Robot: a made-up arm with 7 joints. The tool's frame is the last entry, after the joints.
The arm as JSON. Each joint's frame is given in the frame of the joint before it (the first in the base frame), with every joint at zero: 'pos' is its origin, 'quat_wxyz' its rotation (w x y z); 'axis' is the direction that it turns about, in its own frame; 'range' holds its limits. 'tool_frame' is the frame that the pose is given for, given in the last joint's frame.
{
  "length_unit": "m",
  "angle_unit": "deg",
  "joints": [
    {
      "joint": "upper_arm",
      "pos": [
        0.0,
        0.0,
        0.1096
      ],
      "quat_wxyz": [
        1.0,
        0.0,
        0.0,
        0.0
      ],
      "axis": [
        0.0,
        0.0,
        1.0
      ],
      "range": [
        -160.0,
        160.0
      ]
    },
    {
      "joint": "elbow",
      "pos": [
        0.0,
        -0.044,
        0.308
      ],
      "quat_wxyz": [
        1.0,
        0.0,
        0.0,
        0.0
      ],
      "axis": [
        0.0,
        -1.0,
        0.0
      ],
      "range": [
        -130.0,
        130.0
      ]
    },
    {
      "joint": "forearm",
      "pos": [
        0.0,
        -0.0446,
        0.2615
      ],
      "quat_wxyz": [
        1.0,
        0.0,
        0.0,
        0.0
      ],
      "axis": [
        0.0,
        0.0,
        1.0
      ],
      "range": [
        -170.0,
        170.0
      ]
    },
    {
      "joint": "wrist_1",
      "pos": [
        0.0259,
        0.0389,
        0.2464
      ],
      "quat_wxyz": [
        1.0,
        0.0,
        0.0,
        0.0
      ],
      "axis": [
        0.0,
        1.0,
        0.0
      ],
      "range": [
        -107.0,
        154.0
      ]
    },
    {
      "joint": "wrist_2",
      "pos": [
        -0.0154,
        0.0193,
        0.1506
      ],
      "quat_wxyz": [
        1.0,
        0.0,
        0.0,
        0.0
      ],
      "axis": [
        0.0,
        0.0,
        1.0
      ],
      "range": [
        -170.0,
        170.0
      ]
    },
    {
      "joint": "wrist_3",
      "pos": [
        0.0,
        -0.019,
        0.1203
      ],
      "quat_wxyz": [
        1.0,
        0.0,
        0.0,
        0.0
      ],
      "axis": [
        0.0,
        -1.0,
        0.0
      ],
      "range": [
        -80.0,
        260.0
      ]
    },
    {
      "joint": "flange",
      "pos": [
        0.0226,
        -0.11,
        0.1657
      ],
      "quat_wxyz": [
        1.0,
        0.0,
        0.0,
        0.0
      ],
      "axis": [
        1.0,
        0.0,
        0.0
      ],
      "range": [
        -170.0,
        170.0
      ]
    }
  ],
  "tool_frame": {
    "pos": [
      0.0,
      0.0,
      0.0
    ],
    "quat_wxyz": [
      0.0,
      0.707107,
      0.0,
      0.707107
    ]
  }
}
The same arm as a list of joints. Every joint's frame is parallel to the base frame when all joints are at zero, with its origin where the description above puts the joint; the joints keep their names.
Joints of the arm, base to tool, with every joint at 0 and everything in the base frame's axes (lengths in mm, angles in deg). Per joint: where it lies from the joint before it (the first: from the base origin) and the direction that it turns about. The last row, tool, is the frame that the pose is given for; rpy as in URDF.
upper_arm: offset 0 0 109.6 axis +z
elbow: offset 0 -44 308 axis -y
forearm: offset 0 -44.6 261.5 axis +z
wrist_1: offset 25.9 38.9 246.4 axis +y
wrist_2: offset -15.4 19.3 150.6 axis +z
wrist_3: offset 0 -19 120.3 axis -y
flange: offset 22.6 -110 165.7 axis +x
tool: offset 0 0 0 rpy 180 -90 0
Joint limits (deg, base to tool): -160..160 -130..130 -170..170 -107..154 -170..170 -80..260 -170..170

